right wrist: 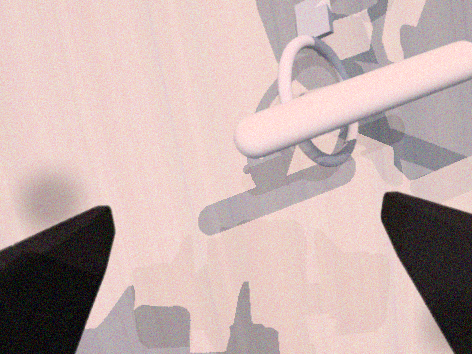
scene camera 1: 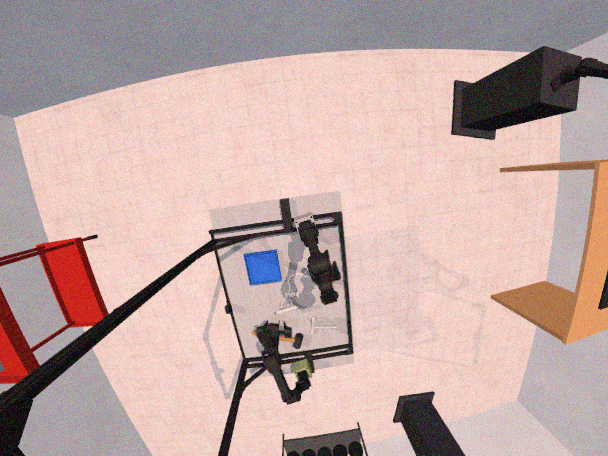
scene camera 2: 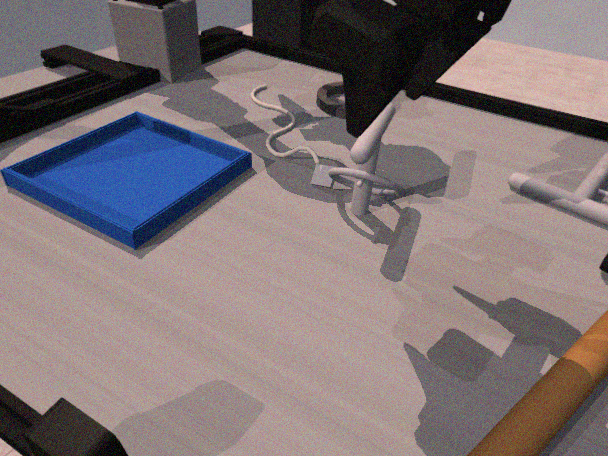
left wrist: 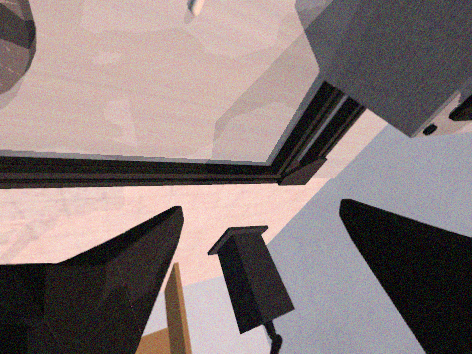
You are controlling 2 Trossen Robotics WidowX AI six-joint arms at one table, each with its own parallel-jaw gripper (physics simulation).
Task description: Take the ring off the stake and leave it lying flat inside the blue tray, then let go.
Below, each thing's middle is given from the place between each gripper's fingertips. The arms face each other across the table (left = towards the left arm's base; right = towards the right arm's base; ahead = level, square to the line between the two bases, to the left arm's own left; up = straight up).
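Labels:
The pale ring [scene camera 2: 323,175] is 11 cm below my right hand, 6 cm ahead of it and 5 cm to the left of it. From the same right hand: the hammer [scene camera 2: 541,413], 23 cm to the right and 12 cm below; the pale cylinder [scene camera 2: 580,202], 13 cm to the right, 29 cm ahead and 13 cm below; the blue tray [scene camera 2: 130,179], 27 cm to the left, 8 cm behind and 13 cm below.
The blue tray is 120 mm below my left hand, 120 mm to the right of it and 370 mm behind it. Counted from my left hand as well: the hammer, 290 mm behind, 620 mm to the right, 110 mm below; the pale ring, 230 mm behind, 330 mm to the right, 100 mm below; the pale cylinder, 510 mm to the right, 120 mm below.

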